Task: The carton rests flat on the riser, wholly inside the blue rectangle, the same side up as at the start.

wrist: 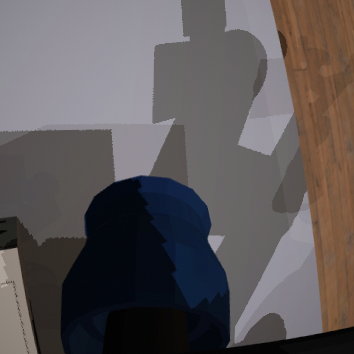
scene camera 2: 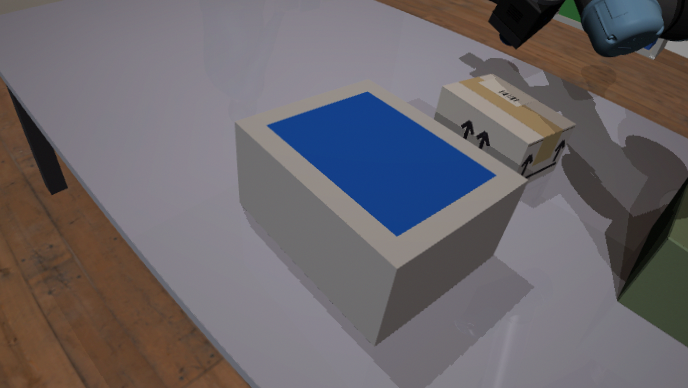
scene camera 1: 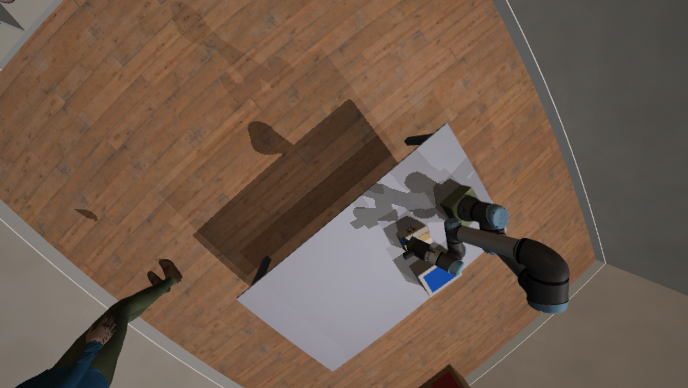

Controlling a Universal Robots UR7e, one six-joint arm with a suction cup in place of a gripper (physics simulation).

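Seen in the pictures: end effector, tool point: (wrist: 148,229) (scene camera 1: 401,240); arm's base, origin of the base link: (scene camera 1: 467,208).
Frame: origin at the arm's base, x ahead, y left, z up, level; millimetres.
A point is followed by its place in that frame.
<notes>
The carton (scene camera 1: 412,230) @(x 327, y -134, z -41 mm) (scene camera 2: 482,132) @(x 355, y -14, z -41 mm) (wrist: 11,305) @(x 389, y -144, z -13 mm) stands flat on the table beside the riser (scene camera 1: 426,287) @(x 507, y 197, z 19 mm) (scene camera 2: 310,200) @(x 397, y 310, z 7 mm), with tape and a label on top and side arrows pointing up. The riser is a pale block with the blue rectangle (scene camera 1: 437,280) @(x 428, y 216, z 19 mm) (scene camera 2: 385,160) @(x 376, y 221, z 19 mm) on its top; no carton is on it. My suction gripper (scene camera 1: 403,241) (scene camera 2: 509,41) @(x 413, y -194, z 43 mm) (wrist: 147,192) is open and holds nothing. Its dark blue cup hangs above the table by the carton, apart from it. In scene camera 1 the arm hides part of the carton and a corner of the riser.
A green block (scene camera 1: 454,201) @(x 31, y -90, z -16 mm) (scene camera 2: 660,285) @(x 73, y 94, z -48 mm) stands on the table (scene camera 1: 320,300) @(x 1051, y -178, z -102 mm) (scene camera 2: 150,100) @(x 829, y 225, z -101 mm) near the arm's base, on the carton's other side from the riser. The arm reaches over the table. A person stands on the floor at the lower left in scene camera 1.
</notes>
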